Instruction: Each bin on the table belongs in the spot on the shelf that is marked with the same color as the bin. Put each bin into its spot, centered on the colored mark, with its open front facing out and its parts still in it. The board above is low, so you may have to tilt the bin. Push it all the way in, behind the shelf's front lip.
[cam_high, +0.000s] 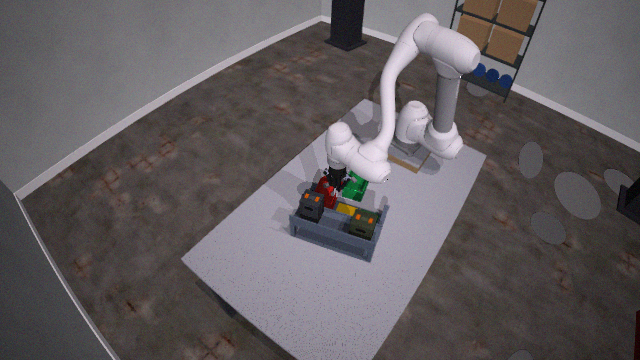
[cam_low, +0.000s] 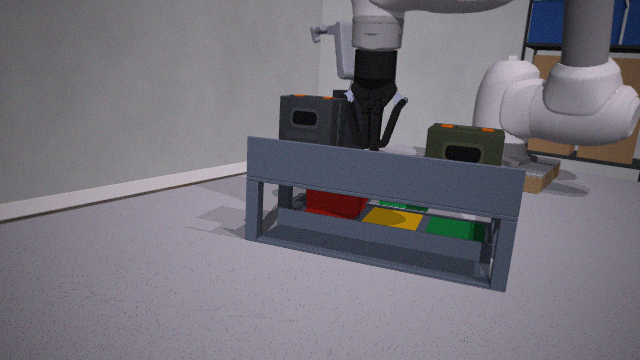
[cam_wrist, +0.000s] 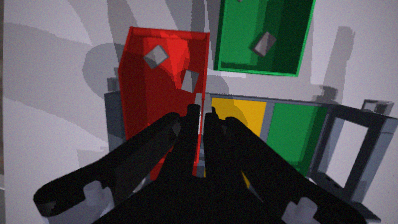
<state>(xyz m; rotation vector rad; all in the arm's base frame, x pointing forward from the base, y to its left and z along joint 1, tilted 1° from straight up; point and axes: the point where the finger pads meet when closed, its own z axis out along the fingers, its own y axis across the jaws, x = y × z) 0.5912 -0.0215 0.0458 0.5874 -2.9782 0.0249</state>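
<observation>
Now: the red bin 5 cm to the right of my hand, 4 cm below it and 1 cm ahead of it. Round my hand: olive box 24 cm to the left, 10 cm ahead, 6 cm above; then green bin 15 cm behind, 5 cm below, 1 cm to the left; then dark grey box 19 cm ahead, 7 cm above, 2 cm to the left.
</observation>
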